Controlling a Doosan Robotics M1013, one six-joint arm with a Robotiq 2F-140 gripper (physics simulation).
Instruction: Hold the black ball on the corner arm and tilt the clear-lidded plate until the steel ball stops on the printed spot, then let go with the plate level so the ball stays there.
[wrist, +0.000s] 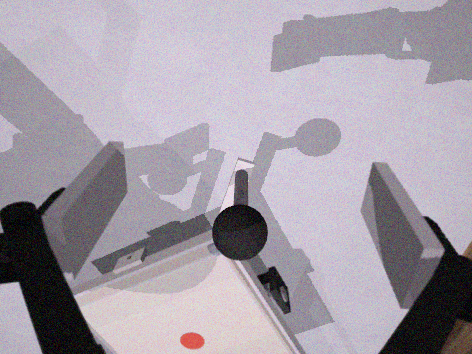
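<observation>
The black ball (240, 232) sits on the end of its dark corner arm (241, 187), near the middle of the wrist view. My gripper (245, 177) is open, with one grey pad well to the left of the ball and the other well to the right; neither touches it. The plate (150, 315) lies below the ball at the bottom of the view, its near part cut off by the frame edge. The printed red spot (192, 340) shows on it near the bottom edge. The steel ball cannot be made out.
A pale bracket (130, 259) is on the plate's left edge and a black bracket (276, 290) is beside its right edge. Shadows of the arm, the gripper and the ball fall on the pale surface (200, 60) around the plate. A brown patch shows at the lower right edge.
</observation>
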